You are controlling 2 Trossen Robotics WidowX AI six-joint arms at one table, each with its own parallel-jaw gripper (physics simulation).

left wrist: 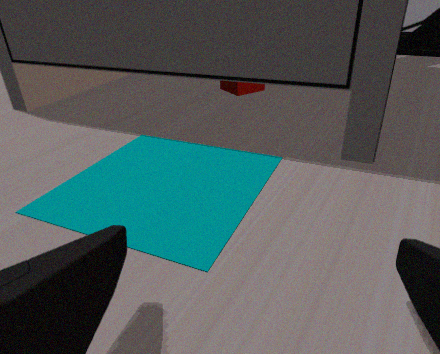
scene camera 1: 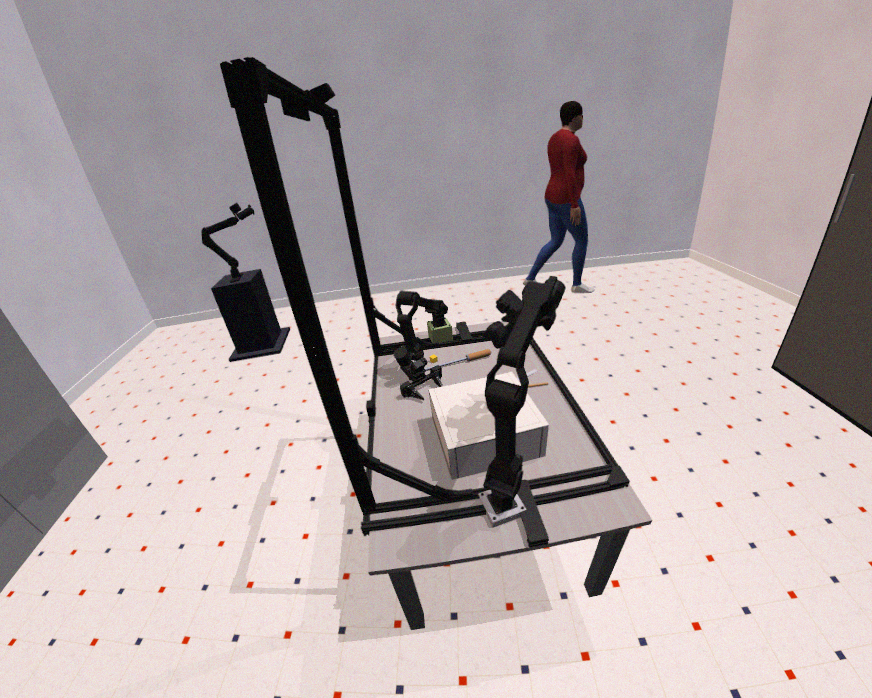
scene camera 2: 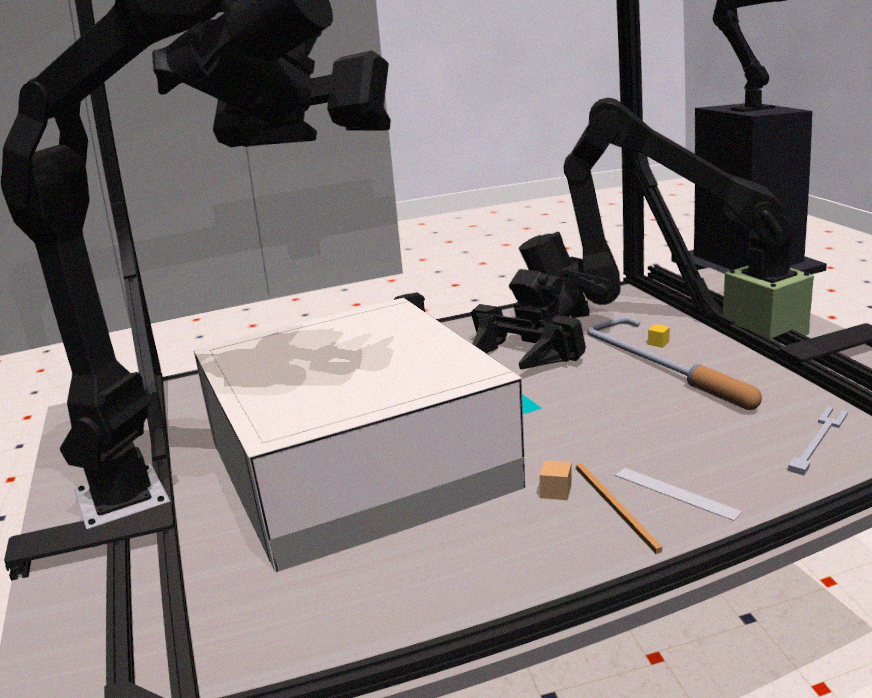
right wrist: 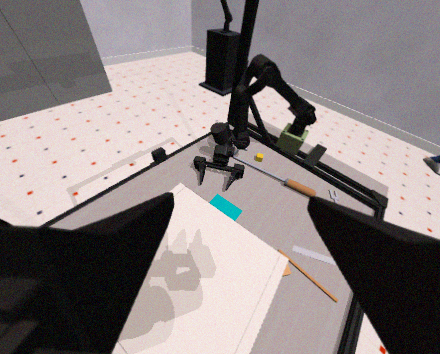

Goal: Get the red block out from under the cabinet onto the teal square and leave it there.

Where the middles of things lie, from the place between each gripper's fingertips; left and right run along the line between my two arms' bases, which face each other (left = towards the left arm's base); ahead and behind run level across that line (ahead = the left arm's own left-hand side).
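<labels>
Looking at my right gripper, I find it 33 cm above the white cabinet (scene camera 1: 465, 427), 3 cm to the left of it and 4 cm past it. The teal square (left wrist: 181, 201) is 39 cm below my right hand, 10 cm behind it and 17 cm to the left of it. The tan cube (scene camera 2: 555, 477) is 38 cm below that right hand, 13 cm ahead of it and 14 cm to the left of it, while the thin wooden stick (scene camera 2: 588, 476) is well below my right hand, a good way ahead of it and a good way to the left of it. Going by its middle, the teal square is nearer to my left hand than to my right gripper.
As for my left hand, the teal square is 20 mm below it, 80 mm ahead of it and 50 mm to the right of it. The white cabinet is 50 mm above my left hand, 130 mm ahead of it and 250 mm to the right of it, and the tan cube is 10 mm below the same hand, 80 mm to the right of it and 300 mm ahead of it. The wooden-handled hook tool (scene camera 2: 746, 396) is 120 mm ahead of my left hand and 220 mm to the left of it.
</labels>
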